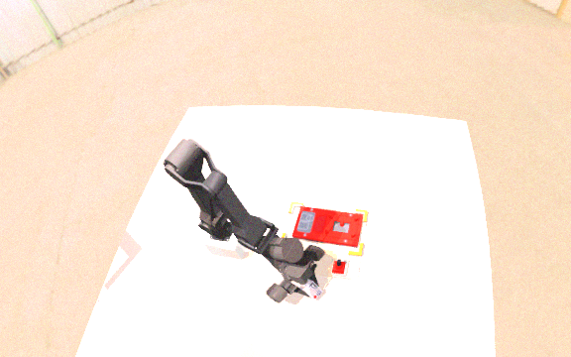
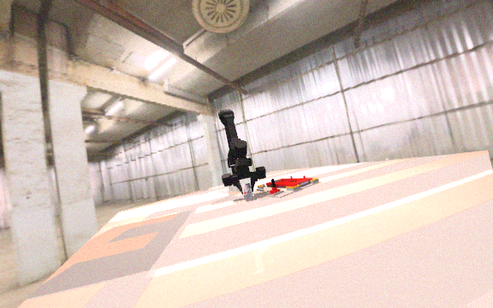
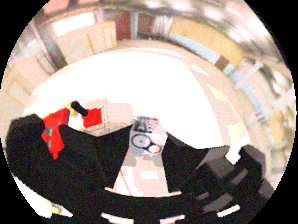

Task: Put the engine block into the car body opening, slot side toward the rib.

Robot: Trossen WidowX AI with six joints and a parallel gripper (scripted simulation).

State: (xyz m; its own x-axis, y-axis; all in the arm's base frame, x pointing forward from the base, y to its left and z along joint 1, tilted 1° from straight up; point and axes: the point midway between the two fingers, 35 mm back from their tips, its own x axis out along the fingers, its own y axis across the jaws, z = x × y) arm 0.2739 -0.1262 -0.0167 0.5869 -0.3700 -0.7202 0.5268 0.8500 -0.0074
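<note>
Now: the grey engine block 1 cm to the left of my gripper tip, 1 cm behind it and 1 cm above it.
</note>
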